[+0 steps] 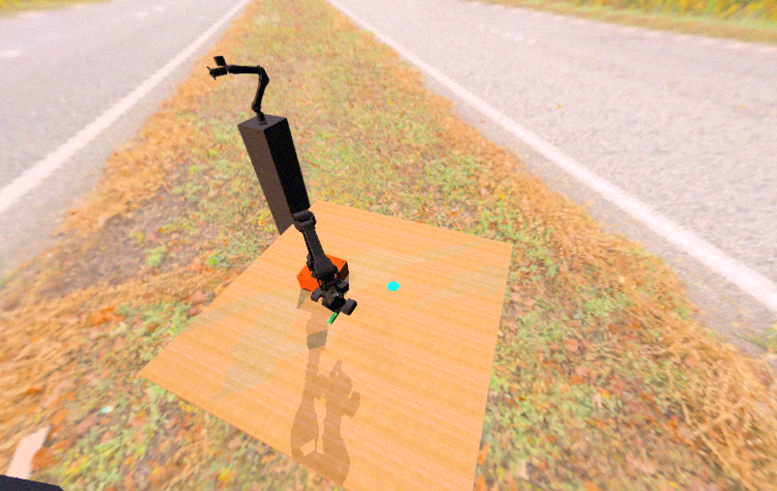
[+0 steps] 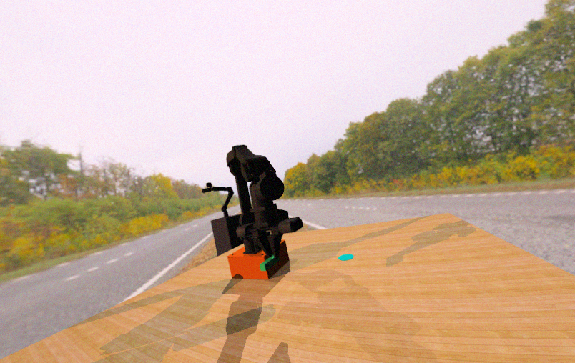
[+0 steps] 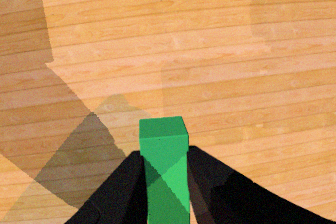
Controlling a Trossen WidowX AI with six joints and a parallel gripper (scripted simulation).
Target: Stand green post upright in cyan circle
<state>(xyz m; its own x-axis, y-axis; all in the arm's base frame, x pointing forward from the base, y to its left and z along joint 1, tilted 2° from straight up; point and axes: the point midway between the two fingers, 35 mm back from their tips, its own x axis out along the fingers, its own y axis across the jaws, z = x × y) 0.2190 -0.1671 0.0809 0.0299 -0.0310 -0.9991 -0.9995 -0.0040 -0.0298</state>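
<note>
Right now the cyan circle is 110 mm ahead of my gripper tip, 310 mm to the left of it and 130 mm below it. Round my gripper tip: green post 20 mm to the right.
</note>
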